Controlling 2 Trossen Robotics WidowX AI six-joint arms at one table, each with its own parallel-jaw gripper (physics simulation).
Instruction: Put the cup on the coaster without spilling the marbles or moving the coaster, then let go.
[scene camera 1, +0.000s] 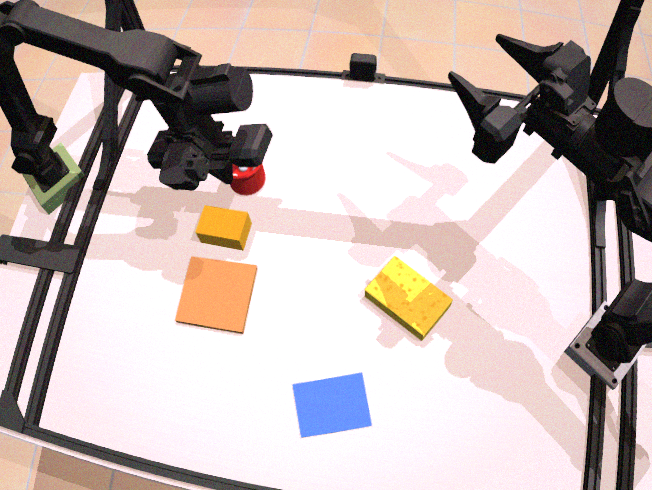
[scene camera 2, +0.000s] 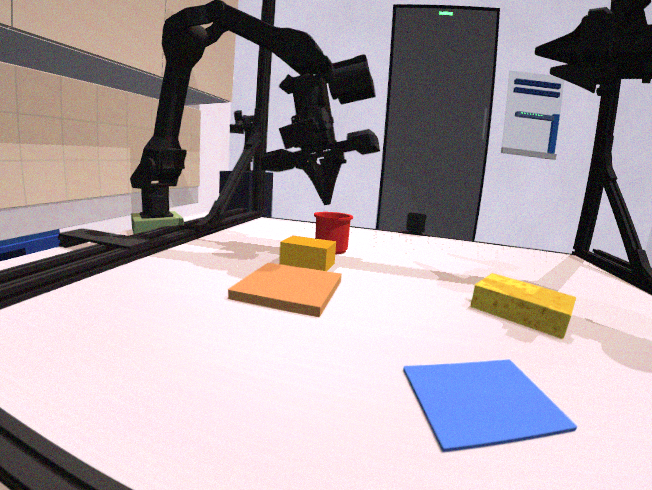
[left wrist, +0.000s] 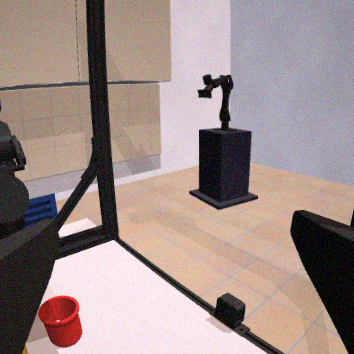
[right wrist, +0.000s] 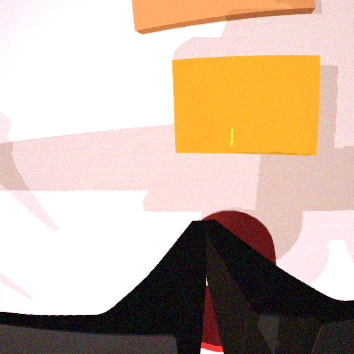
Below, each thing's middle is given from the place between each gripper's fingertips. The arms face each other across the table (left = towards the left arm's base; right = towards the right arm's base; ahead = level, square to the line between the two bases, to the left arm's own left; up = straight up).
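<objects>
From my right hand: orange square slab (scene camera 1: 216, 294), 150 mm ahead, 20 mm to the left, 80 mm below; thin blue square (scene camera 2: 471, 405), 250 mm ahead, 240 mm to the left, 90 mm below; yellow block (scene camera 1: 228, 228), 40 mm ahead, 10 mm to the right, 70 mm below. With respect to the red cup (scene camera 2: 332, 226), my right gripper is visible 60 mm past it, 10 mm to the left of it and 60 mm above it.
From my left hand: orange square slab, 260 mm ahead, 290 mm to the right, 350 mm below; thin blue square, 360 mm ahead, 60 mm to the right, 350 mm below; yellow block, 150 mm ahead, 310 mm to the right, 330 mm below. With respect to the red cup, my left gripper is visible 50 mm short of it, 320 mm to the left of it and 320 mm above it.
</objects>
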